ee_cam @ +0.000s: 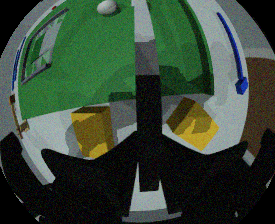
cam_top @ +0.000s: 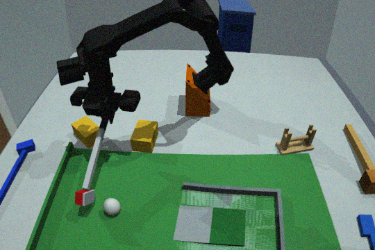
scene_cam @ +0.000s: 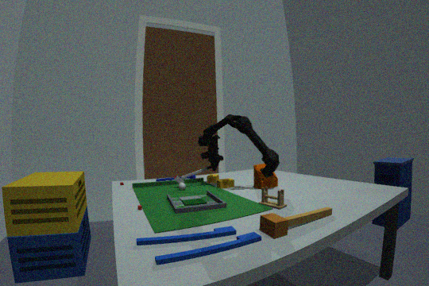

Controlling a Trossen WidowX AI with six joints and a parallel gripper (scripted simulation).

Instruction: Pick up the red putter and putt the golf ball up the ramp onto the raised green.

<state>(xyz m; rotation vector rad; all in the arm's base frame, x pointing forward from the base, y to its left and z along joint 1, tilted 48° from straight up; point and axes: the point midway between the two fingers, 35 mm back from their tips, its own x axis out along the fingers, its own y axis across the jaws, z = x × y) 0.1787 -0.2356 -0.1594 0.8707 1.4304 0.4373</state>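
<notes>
My gripper tip is now 12 cm short of the red putter, 2 cm to the left of it and 1 cm above it. The rest, counted from my gripper tip: wooden rack 55 cm to the left, 6 cm below, 6 cm ahead; white golf ball 23 cm ahead, 7 cm below, 1 cm to the left; green mat 29 cm ahead, 19 cm to the left, 9 cm below.
</notes>
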